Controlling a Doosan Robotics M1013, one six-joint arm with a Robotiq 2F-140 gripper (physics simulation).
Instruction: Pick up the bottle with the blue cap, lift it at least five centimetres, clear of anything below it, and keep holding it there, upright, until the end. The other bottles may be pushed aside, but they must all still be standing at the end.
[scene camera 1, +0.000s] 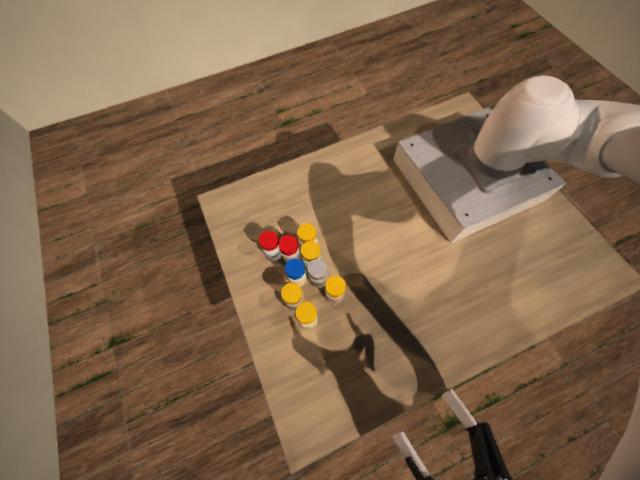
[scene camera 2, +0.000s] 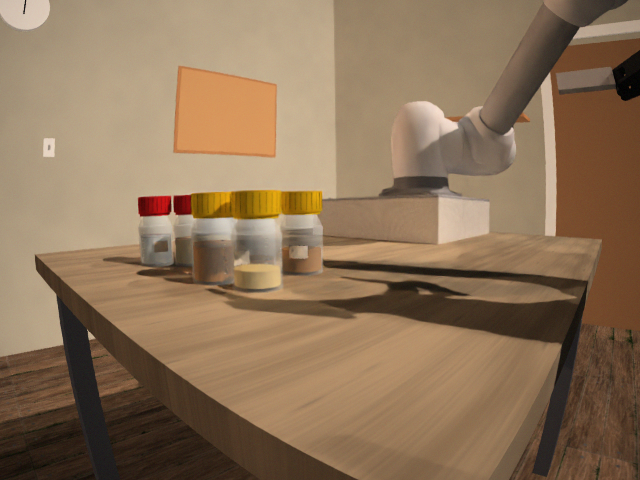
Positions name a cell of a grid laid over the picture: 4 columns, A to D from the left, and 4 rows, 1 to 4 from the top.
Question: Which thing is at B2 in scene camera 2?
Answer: A yellow-capped bottle.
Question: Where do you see my gripper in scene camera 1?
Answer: C4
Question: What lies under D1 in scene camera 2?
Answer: My gripper.
